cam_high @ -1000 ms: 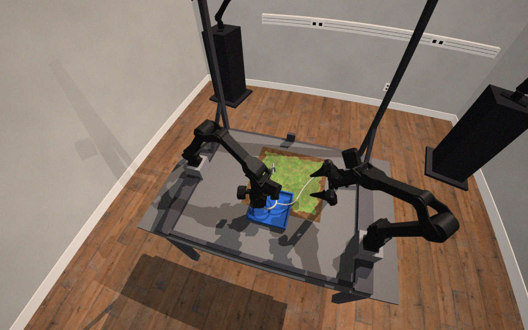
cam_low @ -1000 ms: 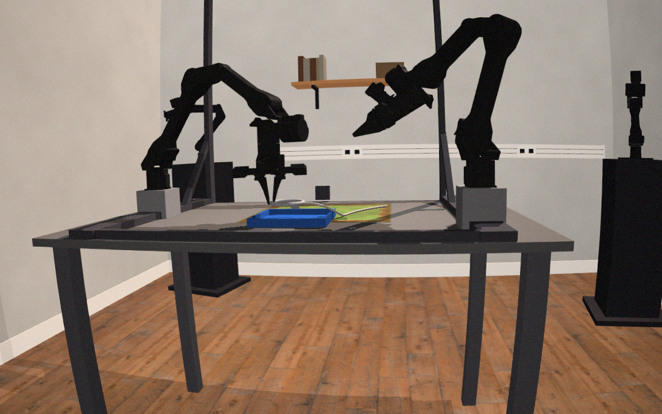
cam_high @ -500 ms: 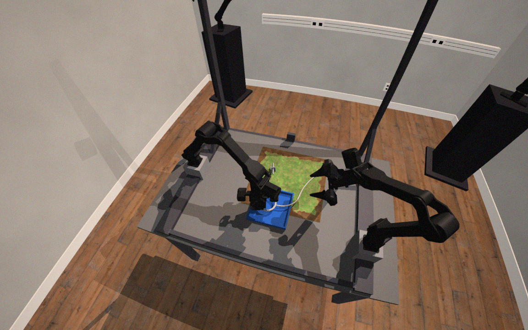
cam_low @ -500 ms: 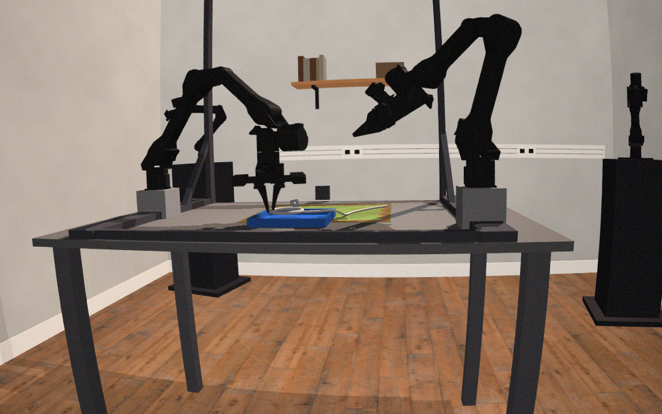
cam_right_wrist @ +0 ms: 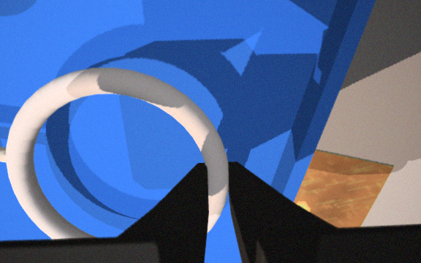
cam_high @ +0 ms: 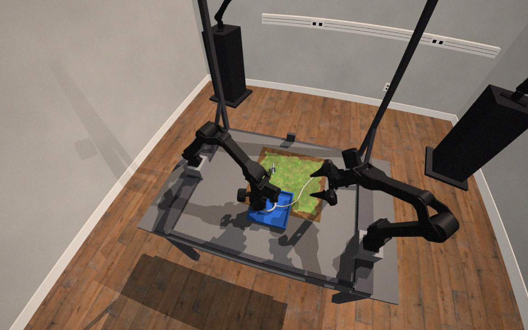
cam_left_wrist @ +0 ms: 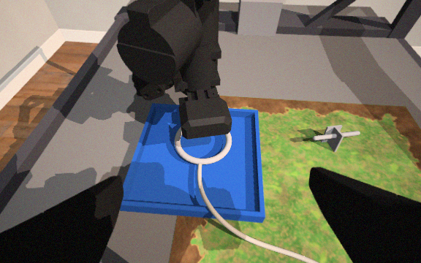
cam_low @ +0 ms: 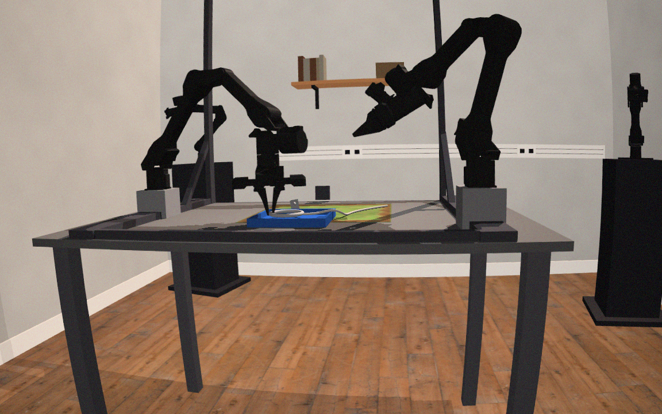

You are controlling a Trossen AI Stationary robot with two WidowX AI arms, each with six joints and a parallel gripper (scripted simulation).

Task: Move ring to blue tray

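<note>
My right gripper is now 20 mm past the white ring, 40 mm to the right of it and 30 mm above it. Also, from my right hand: blue tray 20 mm behind, 60 mm to the left, 40 mm below; grey stake 220 mm behind, 40 mm to the right, 40 mm below; green mat 210 mm behind, 60 mm to the left, 60 mm below.
</note>
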